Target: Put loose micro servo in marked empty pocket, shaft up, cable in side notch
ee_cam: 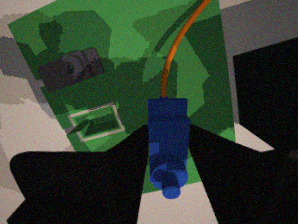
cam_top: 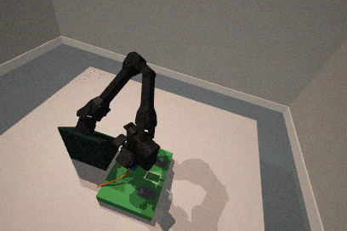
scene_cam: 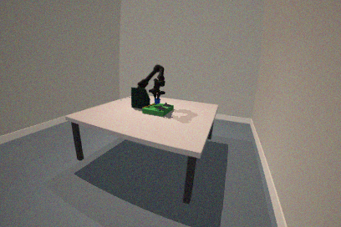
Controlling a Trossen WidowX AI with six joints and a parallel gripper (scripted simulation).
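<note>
The green deck is 100 mm below my gripper tip and 10 mm behind it.
</note>
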